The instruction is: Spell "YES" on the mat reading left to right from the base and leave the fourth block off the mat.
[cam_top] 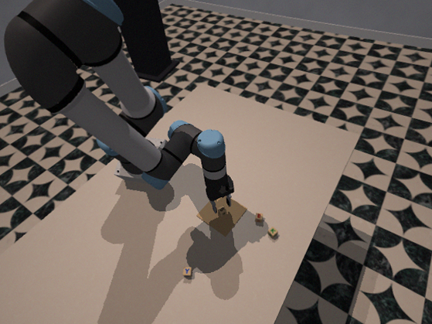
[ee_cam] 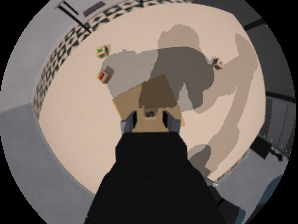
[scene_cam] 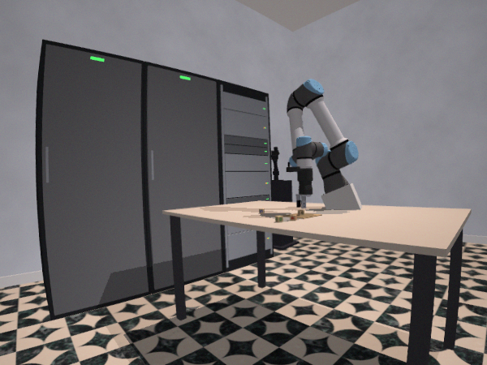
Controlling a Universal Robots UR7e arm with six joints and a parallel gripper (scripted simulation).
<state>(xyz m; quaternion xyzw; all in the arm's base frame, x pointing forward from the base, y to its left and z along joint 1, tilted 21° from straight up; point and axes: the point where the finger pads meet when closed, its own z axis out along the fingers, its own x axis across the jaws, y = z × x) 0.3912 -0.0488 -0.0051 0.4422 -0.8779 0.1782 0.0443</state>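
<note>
The S block lies 40 mm below my hand. Round my hand: mat 60 mm below.
</note>
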